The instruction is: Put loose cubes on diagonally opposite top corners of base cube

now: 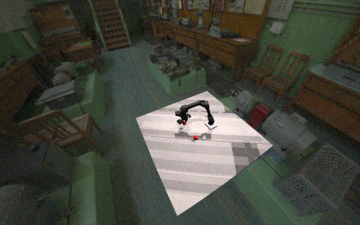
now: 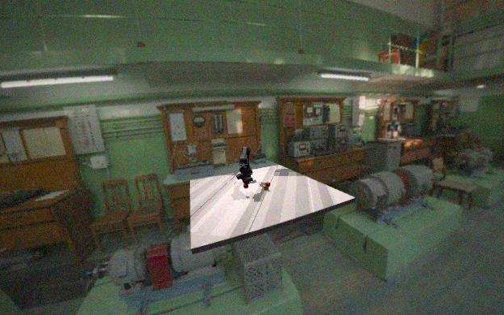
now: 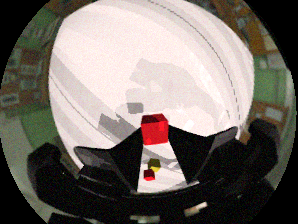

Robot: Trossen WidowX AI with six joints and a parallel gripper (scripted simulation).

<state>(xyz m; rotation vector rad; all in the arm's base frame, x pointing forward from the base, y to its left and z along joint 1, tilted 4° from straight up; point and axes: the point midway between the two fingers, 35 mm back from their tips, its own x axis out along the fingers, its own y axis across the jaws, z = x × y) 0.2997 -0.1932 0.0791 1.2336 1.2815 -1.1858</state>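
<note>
Right now the red cube is 23 cm to the left of my gripper tip, 4 cm below it and 2 cm ahead of it. From my gripper tip the other things lie so: yellow cube (22 cm to the left, 8 cm below).
</note>
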